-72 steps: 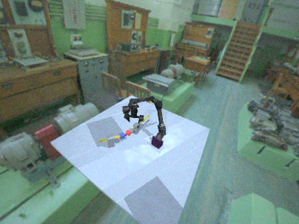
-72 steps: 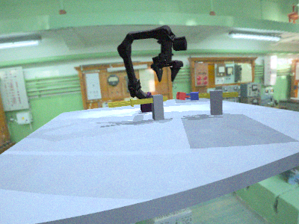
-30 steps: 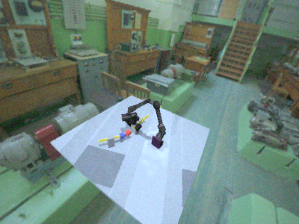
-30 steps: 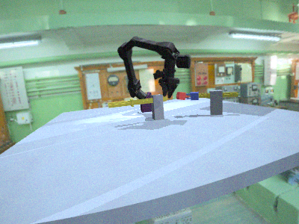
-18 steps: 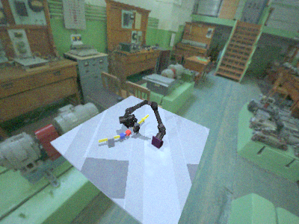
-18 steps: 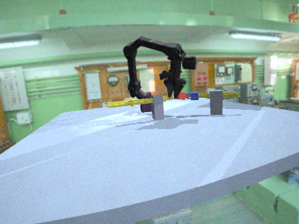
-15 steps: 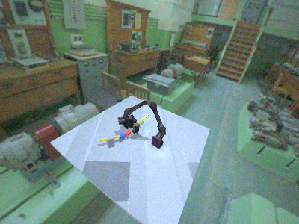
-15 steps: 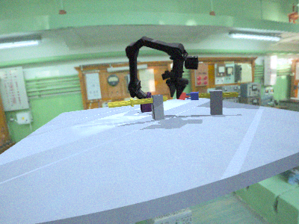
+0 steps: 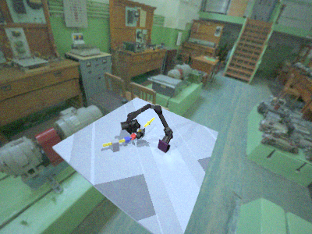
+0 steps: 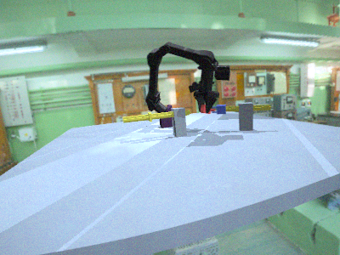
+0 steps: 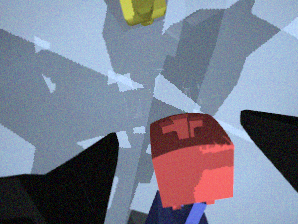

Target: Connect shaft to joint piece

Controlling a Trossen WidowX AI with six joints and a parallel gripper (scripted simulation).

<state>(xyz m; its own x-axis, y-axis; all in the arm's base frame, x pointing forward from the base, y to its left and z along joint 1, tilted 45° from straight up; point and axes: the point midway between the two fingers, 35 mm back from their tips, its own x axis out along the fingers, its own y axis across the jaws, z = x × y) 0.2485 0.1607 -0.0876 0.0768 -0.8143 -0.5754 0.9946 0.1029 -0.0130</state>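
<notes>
The red joint piece lies 2 cm to the left of my gripper tip and 1 cm above it.
</notes>
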